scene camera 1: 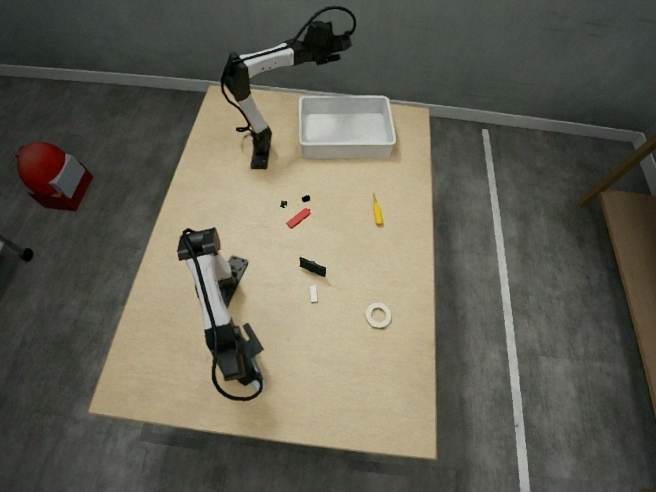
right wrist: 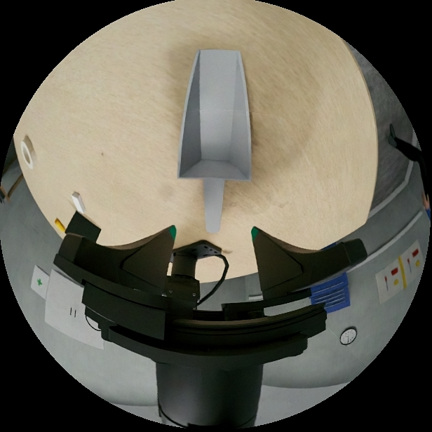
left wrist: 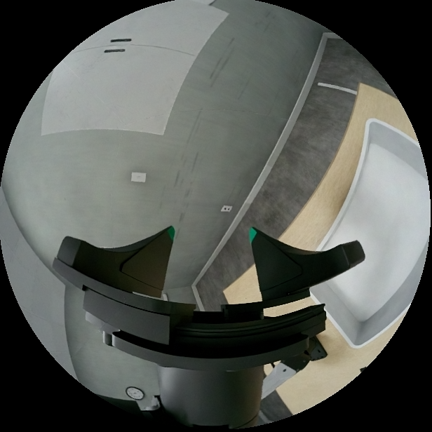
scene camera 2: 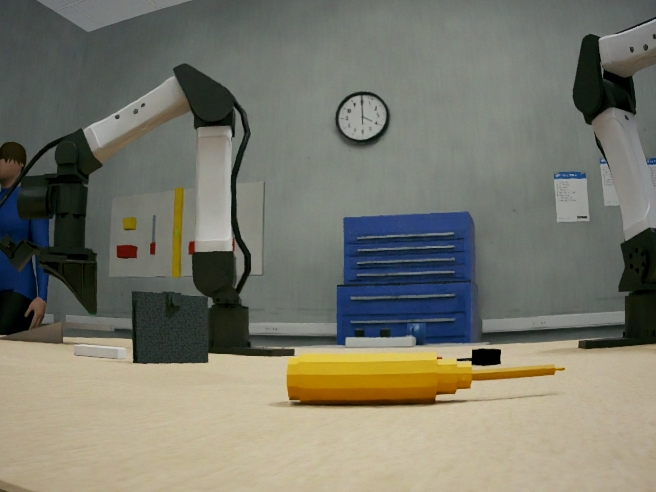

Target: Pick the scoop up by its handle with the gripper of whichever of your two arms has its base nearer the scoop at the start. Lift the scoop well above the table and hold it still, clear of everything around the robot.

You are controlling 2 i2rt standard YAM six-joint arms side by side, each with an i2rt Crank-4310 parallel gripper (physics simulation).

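Pixels of known places: right gripper, fingertip midpoint: (scene camera 2: 92, 314); left arm's base, origin of the base link: (scene camera 1: 261, 151) (scene camera 2: 644, 343); right arm's base, origin of the base link: (scene camera 1: 229, 282) (scene camera 2: 228, 353).
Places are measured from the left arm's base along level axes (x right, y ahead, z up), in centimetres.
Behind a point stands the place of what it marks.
Observation:
The grey scoop (right wrist: 215, 130) (scene camera 2: 39, 334) {y 9.0, x 89.9, z 1.3 cm} lies on the table, its handle (right wrist: 214, 202) pointing toward my right gripper in the right wrist view. In scene camera 1 the arm hides most of the scoop (scene camera 1: 258, 385) {y 10.3, x 96.6, z 0.2 cm}. My right gripper (right wrist: 213, 227) (scene camera 2: 55, 288) (scene camera 1: 252, 359) is open and empty, pointing down above the table. In the right wrist view the handle's end appears midway between its fingertips, below them and apart from both. My left gripper (left wrist: 211, 228) (scene camera 1: 342, 49) is open and empty, raised near the wall, far from the scoop.
A black upright plate (scene camera 1: 312, 266) {y 25.7, x 56.2, z 5.2 cm} (scene camera 2: 169, 331) {y 26.4, x 55.6, z 3.3 cm} and a white block (scene camera 1: 313, 294) {y 26.5, x 65.3, z 1.2 cm} (scene camera 2: 99, 351) {y 27.6, x 64.2, z 0.7 cm} stand near the table's middle. A cream ring (scene camera 1: 369, 316) {y 46.4, x 72.6, z 1.7 cm}, yellow screwdriver (scene camera 1: 377, 214) {y 50.2, x 31.5, z 2.6 cm} and red piece (scene camera 1: 298, 218) {y 18.9, x 34.1, z 1.0 cm} lie beyond. A white bin (scene camera 1: 347, 151) {y 37.8, x 1.9, z 4.8 cm} stands at the upper edge.

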